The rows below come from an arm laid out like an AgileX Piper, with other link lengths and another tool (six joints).
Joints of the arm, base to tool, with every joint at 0 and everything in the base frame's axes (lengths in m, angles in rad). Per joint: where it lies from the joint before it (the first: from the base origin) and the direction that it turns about. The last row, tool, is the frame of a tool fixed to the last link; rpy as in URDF.
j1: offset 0.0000 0.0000 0.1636 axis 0 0 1
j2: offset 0.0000 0.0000 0.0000 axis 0 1 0
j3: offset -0.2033 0.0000 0.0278 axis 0 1 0
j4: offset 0.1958 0.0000 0.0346 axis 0.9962 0 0.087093
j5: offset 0.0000 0.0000 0.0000 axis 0 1 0
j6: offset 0.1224 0.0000 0.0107 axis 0.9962 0 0.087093
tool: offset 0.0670 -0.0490 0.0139 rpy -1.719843 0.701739 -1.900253
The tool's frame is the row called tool.
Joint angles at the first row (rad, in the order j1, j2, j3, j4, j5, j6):
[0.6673 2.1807 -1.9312 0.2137 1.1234 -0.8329]
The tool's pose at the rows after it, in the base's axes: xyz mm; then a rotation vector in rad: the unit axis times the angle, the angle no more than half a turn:
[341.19 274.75 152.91 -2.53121 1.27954 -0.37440]
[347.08 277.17 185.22 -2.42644 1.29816 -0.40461]
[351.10 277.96 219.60 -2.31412 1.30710 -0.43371]
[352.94 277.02 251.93 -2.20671 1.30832 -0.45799]
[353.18 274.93 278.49 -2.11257 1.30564 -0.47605]
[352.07 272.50 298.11 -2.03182 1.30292 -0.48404]
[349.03 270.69 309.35 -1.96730 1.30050 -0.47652]
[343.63 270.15 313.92 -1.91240 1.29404 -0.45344]
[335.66 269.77 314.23 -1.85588 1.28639 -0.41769]
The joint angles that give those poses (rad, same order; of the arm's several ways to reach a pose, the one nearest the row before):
[0.6673 2.1469 -1.9755 0.2132 1.1252 -0.7921]
[0.6673 2.1006 -2.0123 0.2131 1.1137 -0.7524]
[0.6673 2.0464 -2.0369 0.2131 1.0894 -0.7169]
[0.6673 1.9910 -2.0478 0.2131 1.0558 -0.6874]
[0.6673 1.9390 -2.0405 0.2138 1.0128 -0.6651]
[0.6672 1.8886 -2.0091 0.2199 0.9578 -0.6498]
[0.6677 1.8363 -1.9450 0.2394 0.8890 -0.6460]
[0.6695 1.7783 -1.8465 0.2809 0.8017 -0.6614]
[0.6732 1.7106 -1.7155 0.3508 0.6939 -0.6998]

